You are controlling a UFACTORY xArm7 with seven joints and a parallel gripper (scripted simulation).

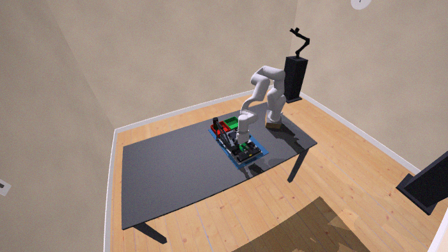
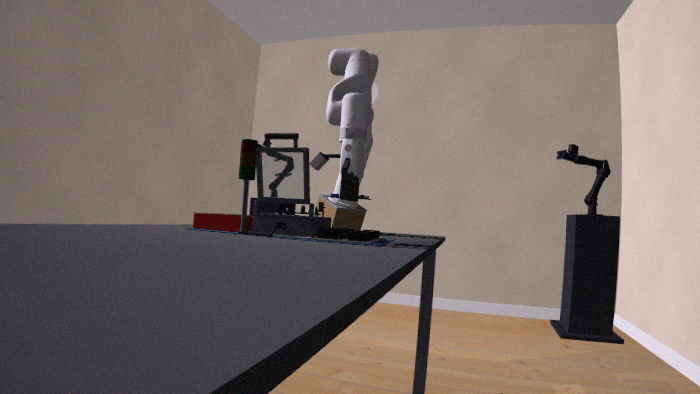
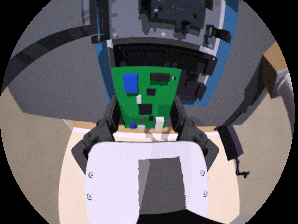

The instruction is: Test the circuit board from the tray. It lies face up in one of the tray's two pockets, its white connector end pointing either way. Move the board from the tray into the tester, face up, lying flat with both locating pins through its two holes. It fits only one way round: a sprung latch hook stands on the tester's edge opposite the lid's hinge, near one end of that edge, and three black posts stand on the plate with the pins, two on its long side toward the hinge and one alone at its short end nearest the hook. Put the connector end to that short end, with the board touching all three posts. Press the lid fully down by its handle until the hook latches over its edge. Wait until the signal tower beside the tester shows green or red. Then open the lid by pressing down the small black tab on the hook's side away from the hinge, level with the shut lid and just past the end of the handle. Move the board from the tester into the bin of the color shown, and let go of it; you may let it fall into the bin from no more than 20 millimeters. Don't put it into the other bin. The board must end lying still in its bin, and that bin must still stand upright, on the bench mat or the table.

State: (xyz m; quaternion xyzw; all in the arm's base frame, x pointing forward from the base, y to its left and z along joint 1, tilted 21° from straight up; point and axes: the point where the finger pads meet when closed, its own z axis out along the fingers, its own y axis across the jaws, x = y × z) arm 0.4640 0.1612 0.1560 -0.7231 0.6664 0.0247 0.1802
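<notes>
Now: the tester plate 17 cm to the right of my hand, 5 cm below it and 2 cm behind it. From my hand the other things lie so: green circuit board right at my hand; red bin 37 cm to the right, 11 cm below, 5 cm ahead; clear lid 16 cm to the right, 10 cm ahead, 6 cm above.
</notes>
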